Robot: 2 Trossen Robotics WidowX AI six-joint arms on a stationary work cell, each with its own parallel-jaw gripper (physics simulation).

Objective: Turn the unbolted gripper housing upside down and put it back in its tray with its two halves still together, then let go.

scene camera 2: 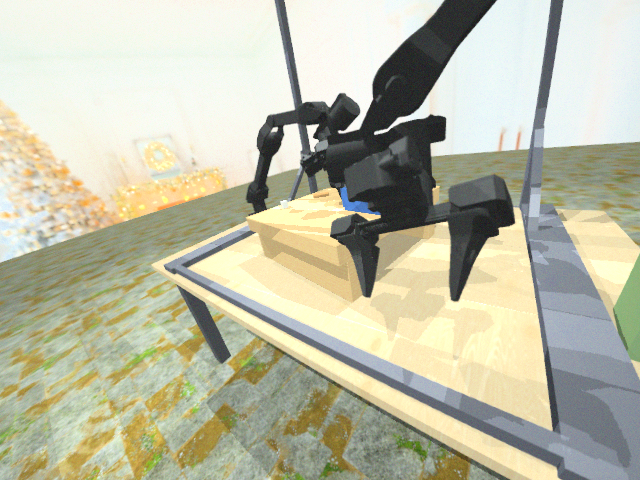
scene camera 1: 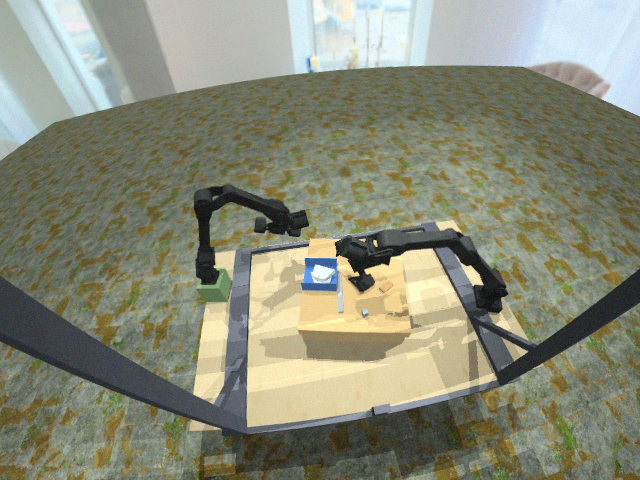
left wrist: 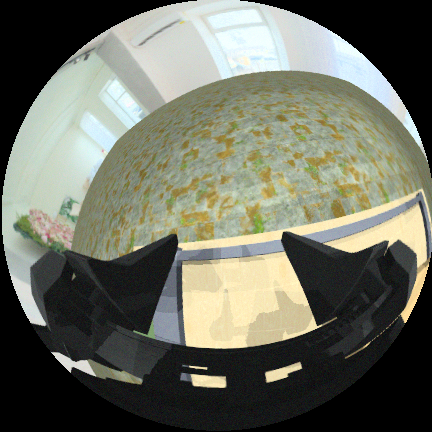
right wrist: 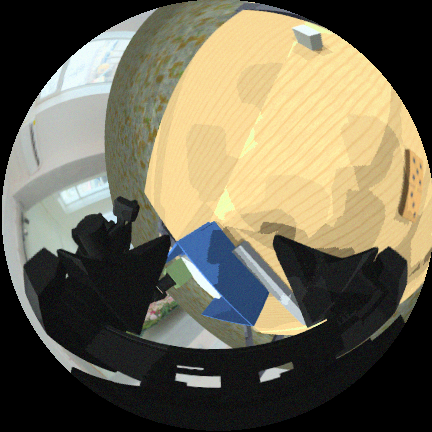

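Seen in the pictures: left gripper, fingertip midpoint: [scene camera 2: 404,299] [left wrist: 230,238]; right gripper, fingertip midpoint: [scene camera 1: 342,267] [right wrist: 222,240]; left arm's base, origin of the base link: [scene camera 1: 210,278] [right wrist: 170,278]; right arm's base, origin of the base link: [scene camera 1: 488,296].
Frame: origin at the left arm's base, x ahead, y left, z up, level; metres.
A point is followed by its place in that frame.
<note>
The white gripper housing [scene camera 1: 323,273] @(x 0.457, y -0.040, z 0.066 m) [right wrist: 202,280] @(x 0.452, y -0.034, z 0.065 m) sits in its blue tray [scene camera 1: 319,287] @(x 0.443, y -0.090, z 0.055 m) [scene camera 2: 356,203] @(x 0.465, y 0.015, z 0.051 m) [right wrist: 225,280] @(x 0.504, y -0.041, z 0.069 m); it is too small in scene camera 1 to tell which side is up or whether its halves fit tightly. In the right wrist view the tray wall hides most of it. My right gripper [scene camera 1: 353,269] @(x 0.527, y -0.011, z 0.059 m) [right wrist: 222,240] @(x 0.527, y -0.011, z 0.059 m) is open and empty, just right of the tray in scene camera 1. The tray shows beyond its fingers. My left gripper [scene camera 1: 278,227] @(x 0.252, y 0.233, z 0.033 m) [scene camera 2: 410,297] @(x 0.252, y 0.233, z 0.033 m) [left wrist: 230,238] @(x 0.252, y 0.233, z 0.033 m) is open and empty, raised up and to the left of the tray in scene camera 1.
A long grey bar [scene camera 1: 340,302] @(x 0.512, y -0.143, z 0.040 m) [right wrist: 267,275] @(x 0.518, y -0.069, z 0.040 m) lies beside the tray on the raised wooden block [scene camera 1: 351,330] @(x 0.542, y -0.239, z 0.030 m) [scene camera 2: 310,268] @(x 0.518, y 0.139, z -0.066 m). An orange block with holes [scene camera 1: 386,286] @(x 0.675, y -0.086, z 0.038 m) [right wrist: 414,185] and a small grey block [scene camera 1: 364,312] @(x 0.586, y -0.191, z 0.056 m) [right wrist: 308,38] lie there too. A green block [scene camera 1: 214,288] @(x 0.031, y -0.050, z -0.001 m) stands at the left arm's base.
</note>
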